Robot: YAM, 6 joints.
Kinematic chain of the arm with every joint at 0, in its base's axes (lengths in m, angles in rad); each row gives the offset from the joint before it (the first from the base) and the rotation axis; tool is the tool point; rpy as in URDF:
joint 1: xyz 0 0 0.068 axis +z
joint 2: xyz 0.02 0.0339 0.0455 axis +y
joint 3: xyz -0.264 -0.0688 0 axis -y
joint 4: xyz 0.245 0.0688 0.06 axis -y
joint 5: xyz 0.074 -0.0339 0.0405 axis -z
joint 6: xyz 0.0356 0 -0.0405 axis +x
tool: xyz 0 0 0 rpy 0 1.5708 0
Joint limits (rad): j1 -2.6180..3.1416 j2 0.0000..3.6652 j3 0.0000..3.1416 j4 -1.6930..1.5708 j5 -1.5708..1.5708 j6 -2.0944..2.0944
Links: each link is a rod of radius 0.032 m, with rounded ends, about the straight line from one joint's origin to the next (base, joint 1, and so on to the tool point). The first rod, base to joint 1, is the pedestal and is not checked.
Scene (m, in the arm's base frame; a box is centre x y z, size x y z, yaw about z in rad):
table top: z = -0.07
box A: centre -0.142 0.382 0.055 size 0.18 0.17 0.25 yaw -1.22
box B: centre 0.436 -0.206 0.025 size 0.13 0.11 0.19 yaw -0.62
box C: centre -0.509 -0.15 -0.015 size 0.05 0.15 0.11 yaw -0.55
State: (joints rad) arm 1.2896 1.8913 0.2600 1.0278 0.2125 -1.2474
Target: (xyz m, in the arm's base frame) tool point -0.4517 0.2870 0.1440
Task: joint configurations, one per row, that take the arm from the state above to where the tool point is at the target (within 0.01 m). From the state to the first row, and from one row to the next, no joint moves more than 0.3 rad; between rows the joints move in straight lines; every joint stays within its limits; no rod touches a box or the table.
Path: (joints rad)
1: 1.2299 1.6483 0.4296 0.9188 0.1835 -1.4170
2: 1.1702 1.4053 0.5992 0.8097 0.1544 -1.5867
3: 1.1105 1.1623 0.7687 0.7007 0.1254 -1.7563
4: 1.3876 1.3696 0.8874 0.8144 0.1415 -1.5867
5: 1.6647 1.5769 1.0061 0.9280 0.1575 -1.4170
6: 1.9418 1.7842 1.1247 1.0417 0.1736 -1.2474
7: 2.1551 2.0012 1.2743 1.0003 0.1473 -1.2474
8: 2.3685 2.2183 1.4238 0.9590 0.1210 -1.2474
9: 2.5819 2.4353 1.5734 0.9176 0.0946 -1.2474

